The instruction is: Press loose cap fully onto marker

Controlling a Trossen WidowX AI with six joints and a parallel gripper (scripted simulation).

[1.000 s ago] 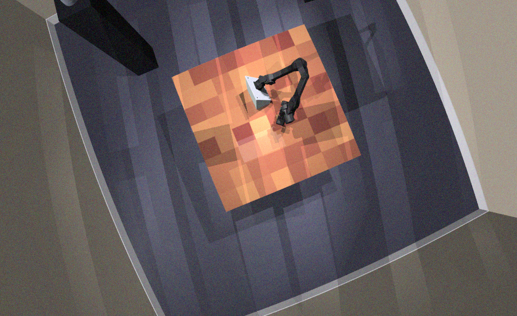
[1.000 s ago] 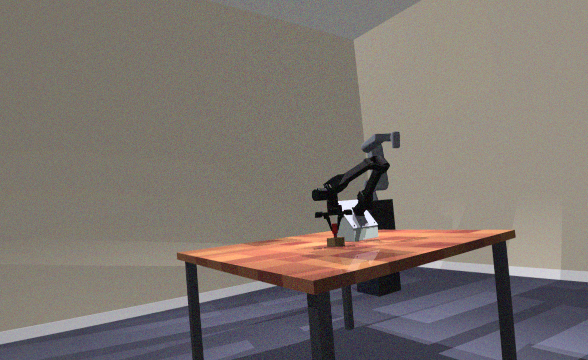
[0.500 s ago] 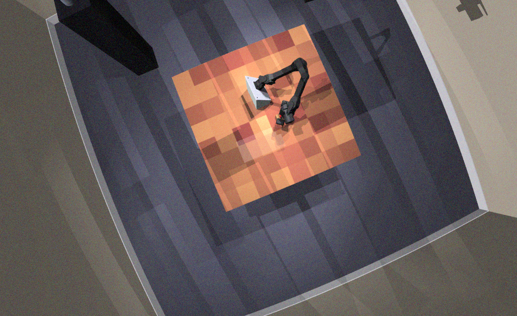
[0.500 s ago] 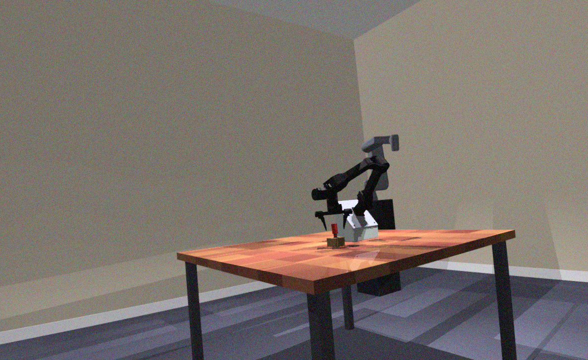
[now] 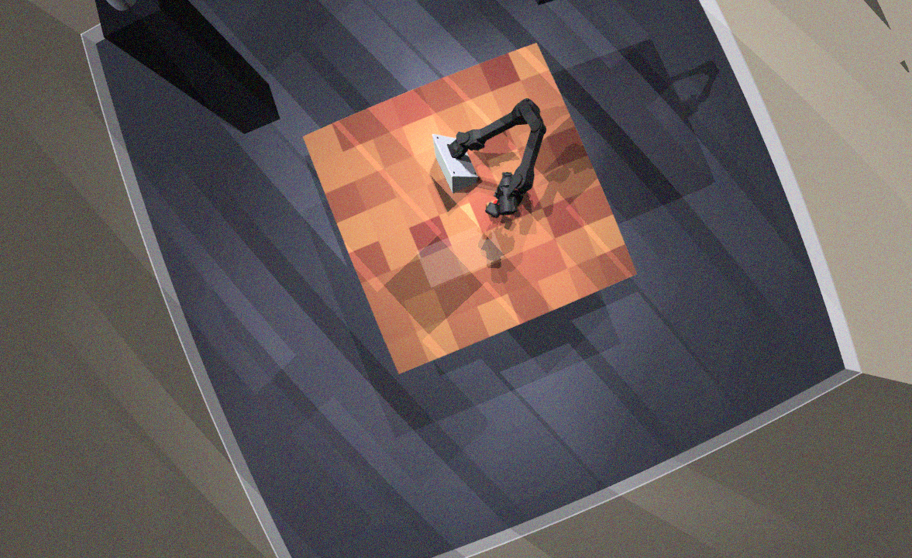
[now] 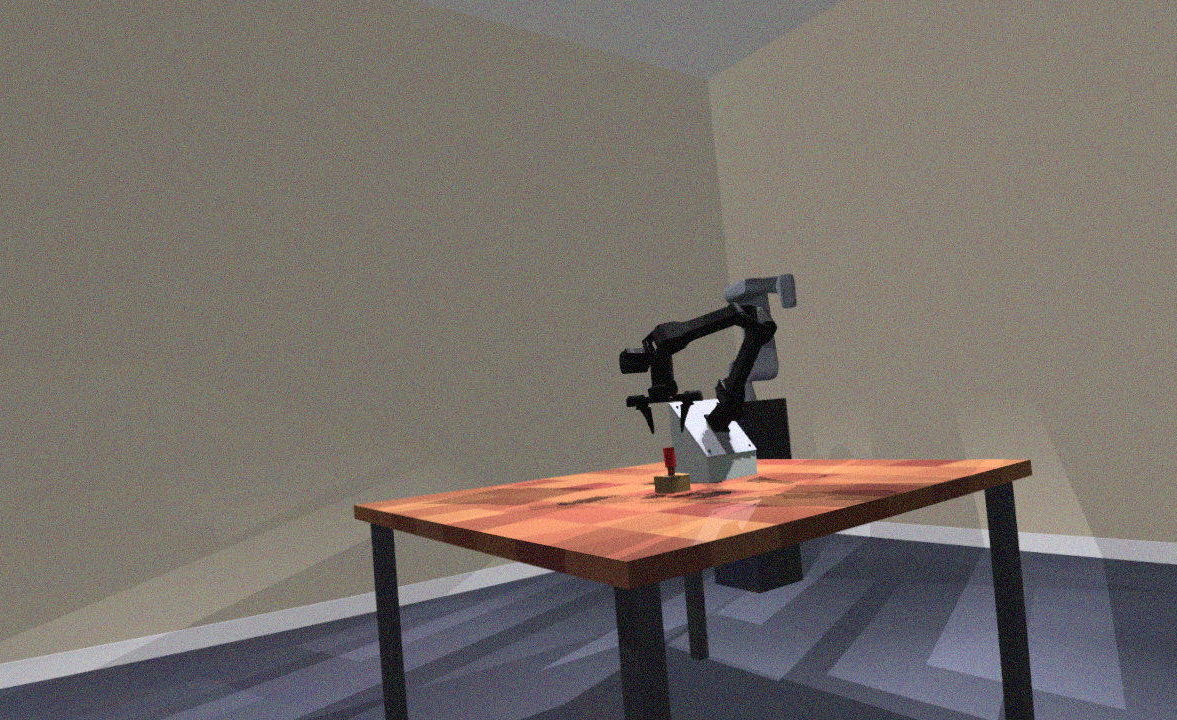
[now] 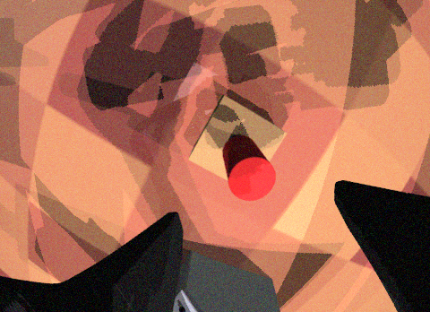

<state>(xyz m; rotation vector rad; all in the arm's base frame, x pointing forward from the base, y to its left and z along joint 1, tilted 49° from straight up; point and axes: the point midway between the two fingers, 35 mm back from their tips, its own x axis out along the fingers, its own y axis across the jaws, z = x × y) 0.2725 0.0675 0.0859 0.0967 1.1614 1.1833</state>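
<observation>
Now: the red cap 6 cm below my gripper tip. Also, from my gripper tip: dark marker 7 cm below.
</observation>
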